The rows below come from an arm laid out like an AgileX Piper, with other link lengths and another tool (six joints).
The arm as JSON. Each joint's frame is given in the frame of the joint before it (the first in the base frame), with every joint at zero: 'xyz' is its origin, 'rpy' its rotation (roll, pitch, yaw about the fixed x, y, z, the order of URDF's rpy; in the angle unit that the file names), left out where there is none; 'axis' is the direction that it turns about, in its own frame. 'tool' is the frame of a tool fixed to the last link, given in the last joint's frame.
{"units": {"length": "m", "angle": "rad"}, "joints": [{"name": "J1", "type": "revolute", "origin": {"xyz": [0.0, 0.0, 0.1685]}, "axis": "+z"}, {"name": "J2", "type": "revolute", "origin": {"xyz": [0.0, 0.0, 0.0]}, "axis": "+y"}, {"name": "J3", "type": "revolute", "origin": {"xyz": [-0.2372, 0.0, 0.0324]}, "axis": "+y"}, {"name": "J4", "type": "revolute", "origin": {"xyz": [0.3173, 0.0, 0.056]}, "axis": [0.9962, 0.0, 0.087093]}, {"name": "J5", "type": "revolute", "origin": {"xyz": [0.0, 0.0, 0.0]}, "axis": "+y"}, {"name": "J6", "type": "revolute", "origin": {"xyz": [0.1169, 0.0, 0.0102]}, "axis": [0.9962, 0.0, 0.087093]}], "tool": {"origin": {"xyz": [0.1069, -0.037, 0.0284], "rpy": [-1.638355, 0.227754, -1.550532]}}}
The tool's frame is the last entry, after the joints.
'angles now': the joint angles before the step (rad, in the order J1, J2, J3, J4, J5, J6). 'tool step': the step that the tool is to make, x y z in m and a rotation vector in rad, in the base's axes. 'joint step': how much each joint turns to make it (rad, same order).
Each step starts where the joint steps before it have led.
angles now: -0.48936, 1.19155, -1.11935, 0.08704, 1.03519, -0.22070
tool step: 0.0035, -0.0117, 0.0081, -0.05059, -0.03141, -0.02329
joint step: -0.00001, -0.00023, 0.00020, -0.04246, -0.05286, 0.02292
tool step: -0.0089, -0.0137, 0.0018, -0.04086, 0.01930, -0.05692
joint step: -0.00008, 0.00035, -0.00026, -0.08357, -0.00242, 0.06756
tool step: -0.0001, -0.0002, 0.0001, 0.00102, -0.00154, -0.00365
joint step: 0.00015, 0.00004, -0.00015, -0.00102, -0.00062, 0.00464
